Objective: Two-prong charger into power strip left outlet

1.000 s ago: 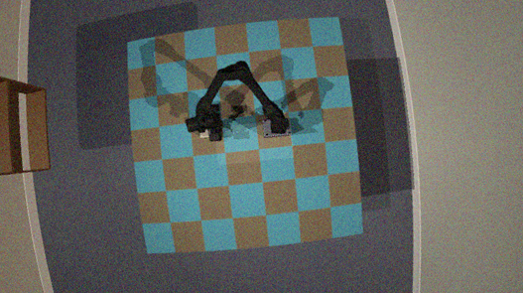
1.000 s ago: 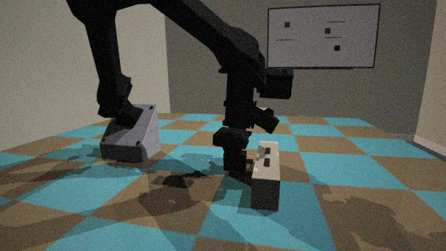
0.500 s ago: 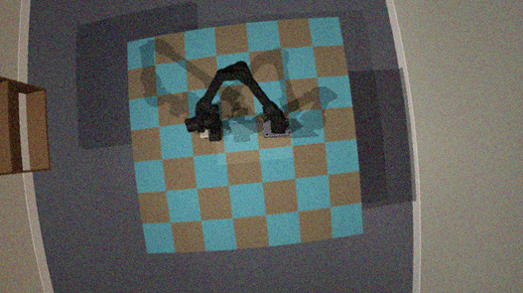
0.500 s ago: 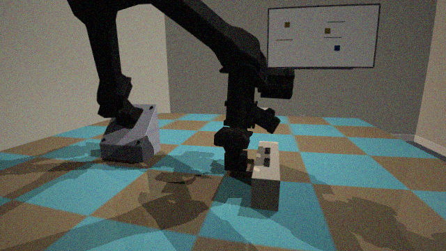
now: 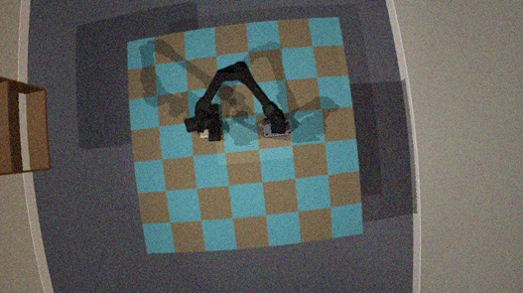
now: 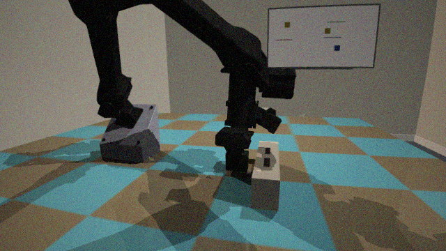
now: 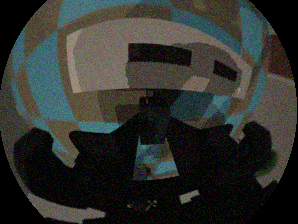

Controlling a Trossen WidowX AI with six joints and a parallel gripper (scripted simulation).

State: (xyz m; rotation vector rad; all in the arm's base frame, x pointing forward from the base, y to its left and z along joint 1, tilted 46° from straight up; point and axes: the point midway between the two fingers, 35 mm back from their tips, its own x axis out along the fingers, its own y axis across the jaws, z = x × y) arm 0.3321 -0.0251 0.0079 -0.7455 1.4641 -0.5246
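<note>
Right now the two-prong charger is 2 cm ahead of my gripper tip and 1 cm above it.
</note>
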